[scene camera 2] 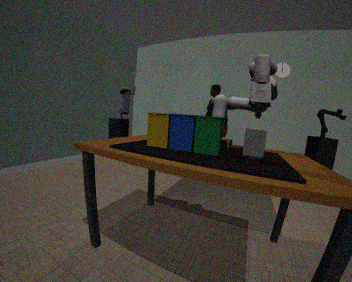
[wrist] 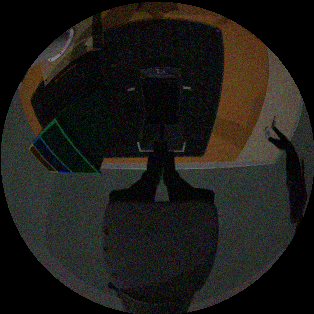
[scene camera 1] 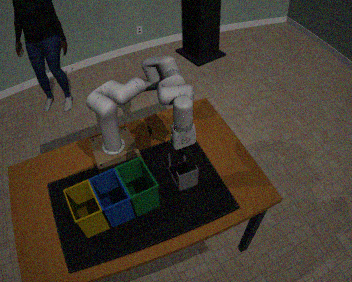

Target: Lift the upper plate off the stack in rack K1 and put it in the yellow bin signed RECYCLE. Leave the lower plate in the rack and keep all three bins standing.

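Seen in the pictures: gripper, fingertip midpoint: (scene camera 2: 257,118) (wrist: 161,148) (scene camera 1: 182,153); arm's base, origin of the base link: (scene camera 1: 113,146).
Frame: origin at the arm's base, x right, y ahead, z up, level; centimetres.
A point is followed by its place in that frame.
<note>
My gripper (scene camera 2: 258,115) @[x -18.8, y 35.8, z 15.1 cm] (wrist: 161,148) @[x -18.8, y 35.8, z 15.1 cm] is shut and empty, high above rack K1 (scene camera 1: 189,180) @[x -17.3, y 42.6, z 3.4 cm] (scene camera 2: 255,143) @[x -17.3, y 42.6, z 3.4 cm] (wrist: 160,72) @[x -20.4, y 28.8, z -2.5 cm]. The small grey rack stands upright on the mat, with a gap below the fingers. Its inside is very dark in the wrist view and the plates cannot be told apart. The yellow bin (scene camera 1: 92,226) @[x 31.7, y 38.1, z 4.2 cm] (scene camera 2: 158,131) @[x 30.2, y 38.3, z 4.1 cm] stands upright at the left end of the row of bins; its sign cannot be read and its inside is dim. The blue bin (scene camera 1: 119,213) @[x 18.1, y 39.7, z 5.3 cm] (scene camera 2: 181,133) @[x 17.6, y 39.8, z 4.3 cm] and the green bin (scene camera 1: 148,201) @[x 4.2, y 41.4, z 4.5 cm] (scene camera 2: 207,135) @[x 4.8, y 41.4, z 4.7 cm] stand upright beside it.
The black mat (scene camera 1: 175,220) @[x -2.1, y 52.4, z -4.4 cm] (scene camera 2: 270,167) @[x -21.7, y 53.4, z -4.2 cm] lies on the wooden table (scene camera 1: 250,175) @[x -47.3, y 54.9, z -5.6 cm] (scene camera 2: 225,183) @[x -3.3, y 66.2, z -7.9 cm]. The green bin is the one nearest the rack. The arm's base plate (scene camera 1: 116,158) @[x 2.7, y 8.4, z 0.2 cm] is behind the bins. A person (scene camera 1: 44,50) stands beyond the table.
</note>
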